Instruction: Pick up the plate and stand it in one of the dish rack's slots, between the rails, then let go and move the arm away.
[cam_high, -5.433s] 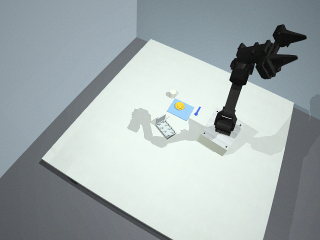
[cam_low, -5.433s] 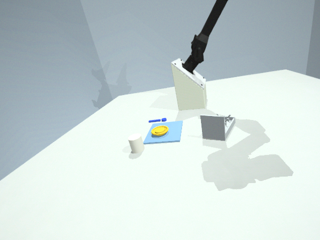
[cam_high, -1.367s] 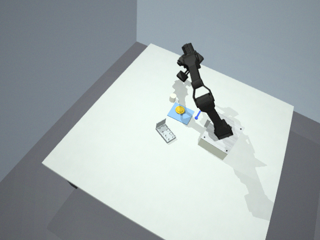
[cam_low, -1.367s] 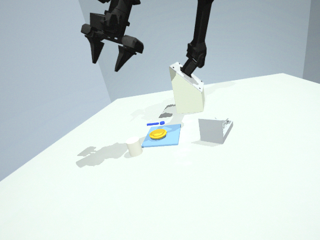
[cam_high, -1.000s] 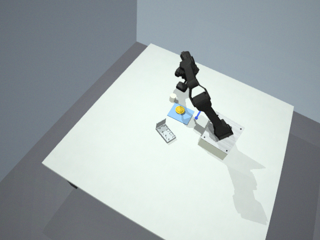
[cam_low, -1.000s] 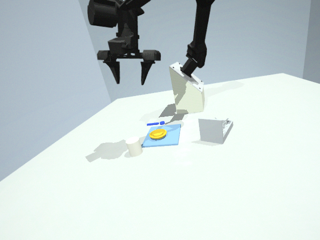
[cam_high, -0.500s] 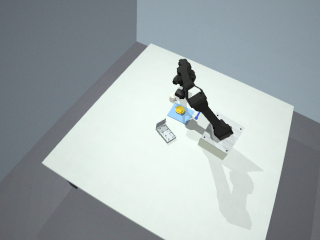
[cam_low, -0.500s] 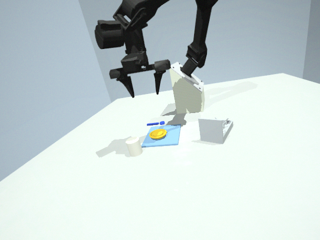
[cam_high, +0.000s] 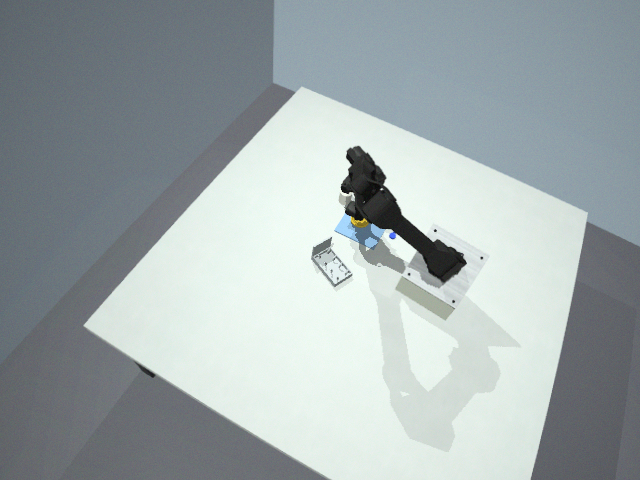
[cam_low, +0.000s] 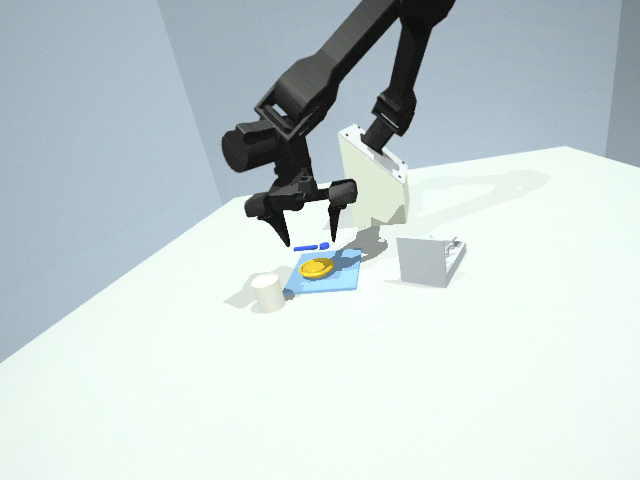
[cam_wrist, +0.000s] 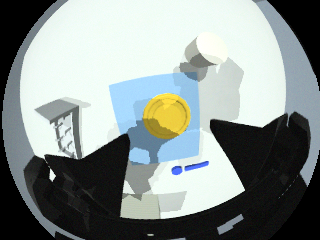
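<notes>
The yellow plate is 50 mm below my gripper tip. Also, from my gripper tip: small blue spoon (130 mm behind, 20 mm to the right, 60 mm below); then grey dish rack (10 mm ahead, 210 mm to the left, 40 mm below); then white cup (80 mm ahead, 70 mm to the right, 40 mm below).
</notes>
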